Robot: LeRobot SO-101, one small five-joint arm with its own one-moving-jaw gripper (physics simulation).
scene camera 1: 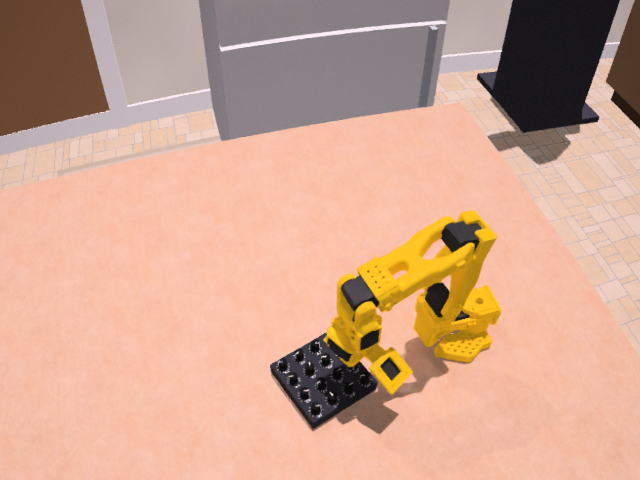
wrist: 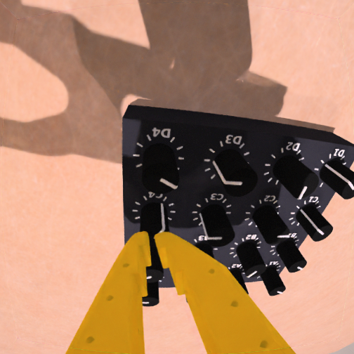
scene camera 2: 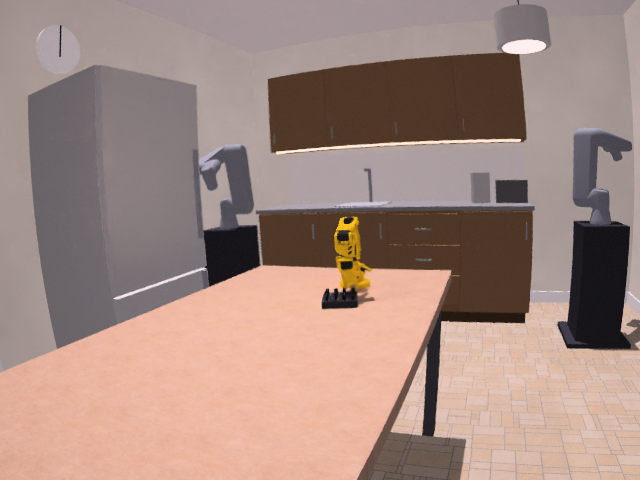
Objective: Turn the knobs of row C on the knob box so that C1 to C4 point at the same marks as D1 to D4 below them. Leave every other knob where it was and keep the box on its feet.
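Pixels of known places: hand, tool point: (scene camera 1: 356, 359) (scene camera 2: 345, 286); arm's base, link origin: (scene camera 1: 442, 335).
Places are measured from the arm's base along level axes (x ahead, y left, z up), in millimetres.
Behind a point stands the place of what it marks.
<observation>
The black knob box (scene camera 1: 330, 414) {x 201, y 80, z 15 mm} (scene camera 2: 339, 304) {x 245, y 37, z 13 mm} (wrist: 200, 120) stands flat on the table. In the wrist view, D4 (wrist: 160, 162) shows a short slanted line on its cap, while C4 (wrist: 151, 216) has a line down its right side. C3 (wrist: 216, 222) and D3 (wrist: 232, 170) show similar bent lines. C2 (wrist: 268, 222) has a nearly level cap line; that of D2 (wrist: 292, 172) is steeper. C1 (wrist: 312, 220) and D1 (wrist: 336, 175) both have slanting lines. My gripper (wrist: 152, 234) is shut and empty, its tips drawn over C4's lower part; contact is unclear.
Rows B and A lie beyond row C, and my jaws partly hide them in the wrist view. The table (scene camera 1: 155, 284) {x 407, y -214, z 0 mm} (scene camera 2: 232, 372) {x 723, y -26, z 0 mm} extends around the box. The arm's yellow base (scene camera 1: 462, 346) {x -13, y 36, z 18 mm} stands to the right of the box in scene camera 1.
</observation>
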